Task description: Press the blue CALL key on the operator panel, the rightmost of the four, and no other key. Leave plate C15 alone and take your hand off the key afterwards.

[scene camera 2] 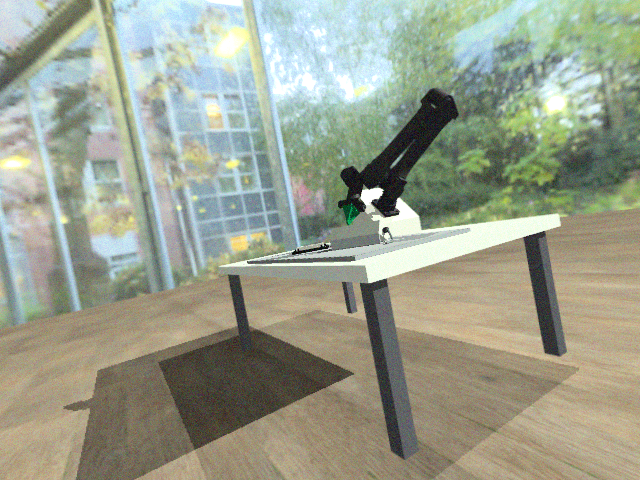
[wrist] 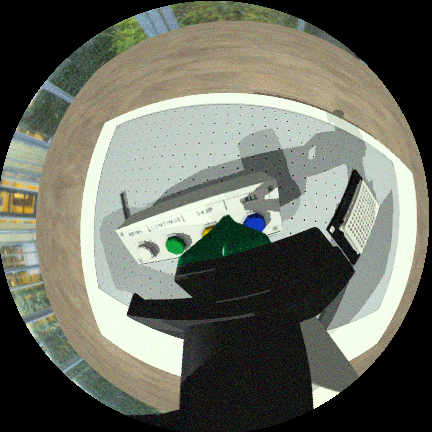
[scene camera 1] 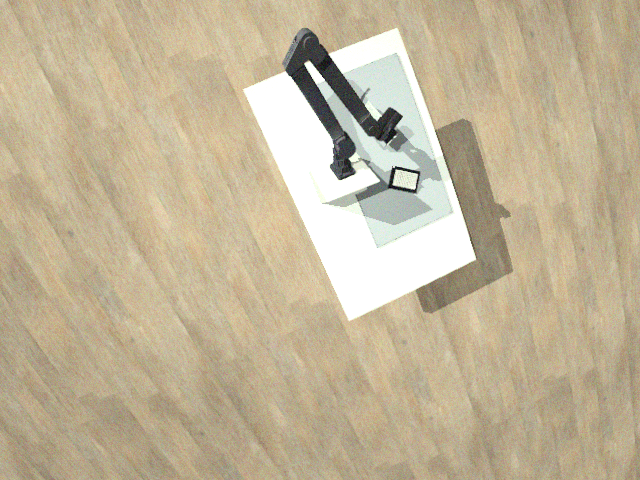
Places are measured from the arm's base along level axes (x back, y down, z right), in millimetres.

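Pixels of known places: gripper, between the fingertips: (scene camera 2: 347, 224) (wrist: 227, 220); arm's base, origin of its link: (scene camera 2: 384, 208) (scene camera 1: 342, 170).
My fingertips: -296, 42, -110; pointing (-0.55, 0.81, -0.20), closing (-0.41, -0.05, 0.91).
For each thing: its top centre in the pictures, then the offset to it from my fingertips, as dx, dy, dz. Level surfaces: height alone.
- operator panel, centre of its top: (wrist: 182, 222) (scene camera 2: 356, 224) (scene camera 1: 381, 120) +8, +5, -48
- green key, centre of its top: (wrist: 171, 245) +38, +14, -62
- blue CALL key, centre of its top: (wrist: 255, 223) +0, +14, +30
- Plate C15, centre of its top: (wrist: 364, 215) (scene camera 2: 310, 245) (scene camera 1: 406, 179) -42, +63, +274
- perforated grey board, height of its surface: dy +89
The operator panel (wrist: 192, 227) (scene camera 1: 373, 109) lies below my hand. In the wrist view its white key (wrist: 147, 250), green key (wrist: 175, 245), yellow key (wrist: 208, 231) and blue CALL key (wrist: 254, 222) show from left to right. My gripper (wrist: 227, 220) (scene camera 2: 351, 222) is shut and empty, its green fingers pointing down. In the wrist view the tip overlaps the panel between the yellow and blue keys and hides part of the yellow one; the blue key is right of the tip. I cannot tell the tip's height. Plate C15 (scene camera 1: 404, 179) (scene camera 2: 311, 249) (wrist: 361, 217) lies apart, right of the panel in the wrist view.
The perforated grey board (scene camera 1: 413, 222) (wrist: 150, 130) lies on the white table (scene camera 1: 361, 289) (scene camera 2: 449, 250). The arm's white pedestal (scene camera 1: 330, 191) (scene camera 2: 409, 219) stands beside the board. A thin dark rod (wrist: 124, 204) stands by the panel's left end. Arm shadows fall across the board and the CALL label.
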